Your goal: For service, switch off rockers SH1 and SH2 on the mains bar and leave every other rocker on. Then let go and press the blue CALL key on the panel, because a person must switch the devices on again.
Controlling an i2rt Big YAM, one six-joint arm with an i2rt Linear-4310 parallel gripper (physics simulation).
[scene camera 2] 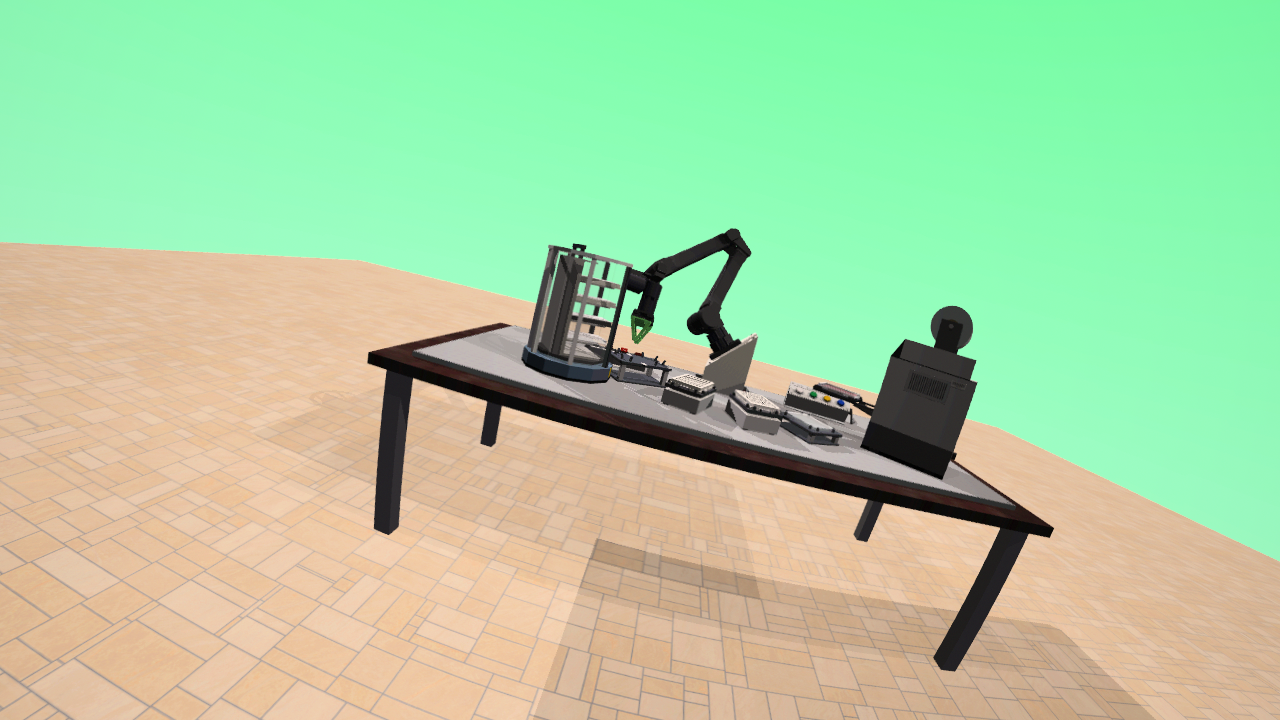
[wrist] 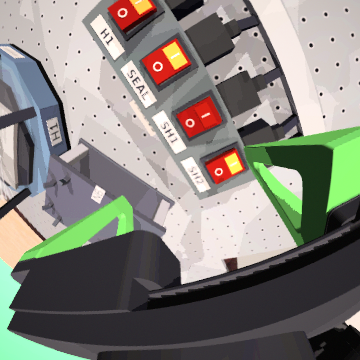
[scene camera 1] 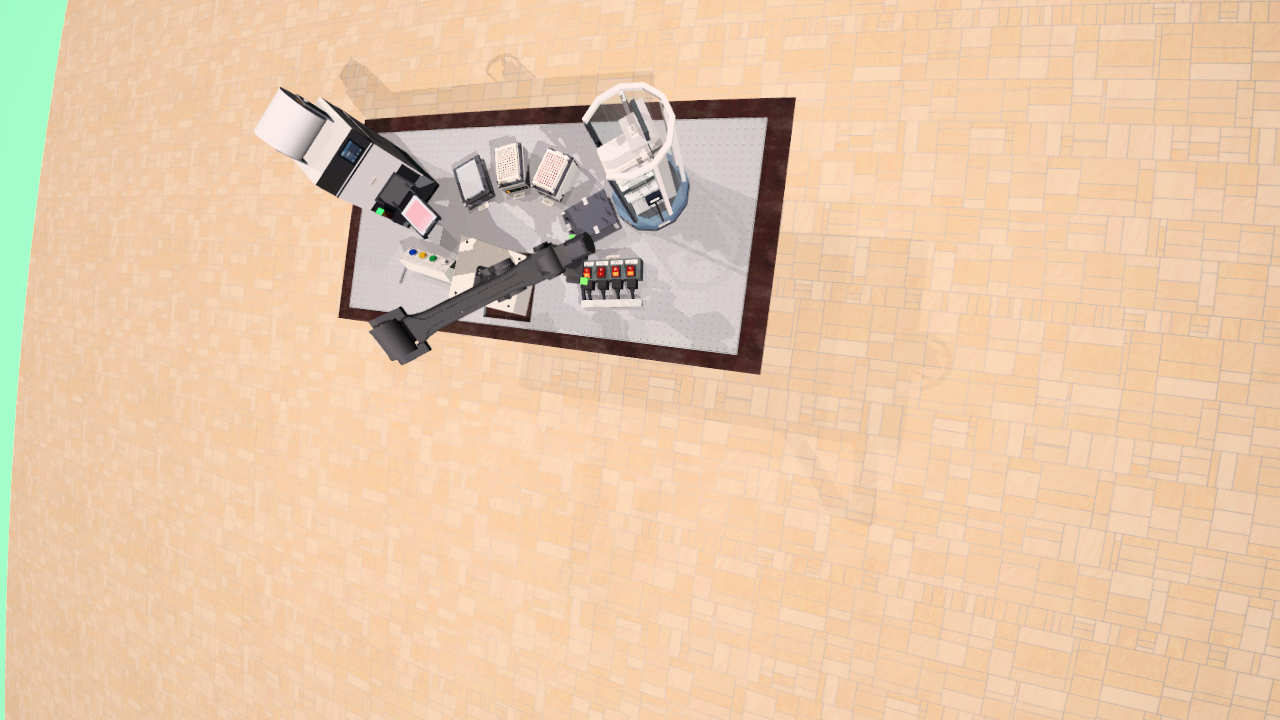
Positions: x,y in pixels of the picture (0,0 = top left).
Labels:
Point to a wire carousel rack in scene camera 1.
At 652,197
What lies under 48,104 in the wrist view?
A wire carousel rack.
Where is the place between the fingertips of my gripper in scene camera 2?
At 635,342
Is my gripper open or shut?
Open.

